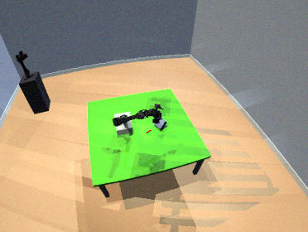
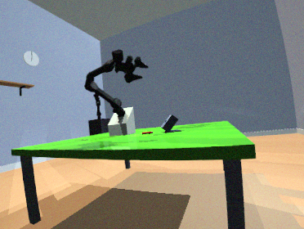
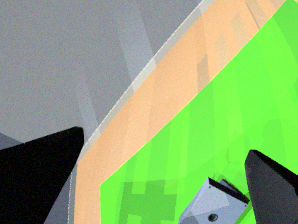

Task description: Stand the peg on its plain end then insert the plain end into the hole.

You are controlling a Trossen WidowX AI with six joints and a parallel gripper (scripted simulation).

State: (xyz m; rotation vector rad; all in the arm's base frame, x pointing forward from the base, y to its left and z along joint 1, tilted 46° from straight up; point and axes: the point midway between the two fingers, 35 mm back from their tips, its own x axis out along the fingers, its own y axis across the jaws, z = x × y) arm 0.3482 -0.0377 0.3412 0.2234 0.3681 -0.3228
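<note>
My gripper tip is now 80 mm past the red peg, 150 mm to the right of it and 390 mm above it. From my gripper tip the other things lie so: sloped panel (60 mm ahead, 190 mm to the left, 340 mm below).
</note>
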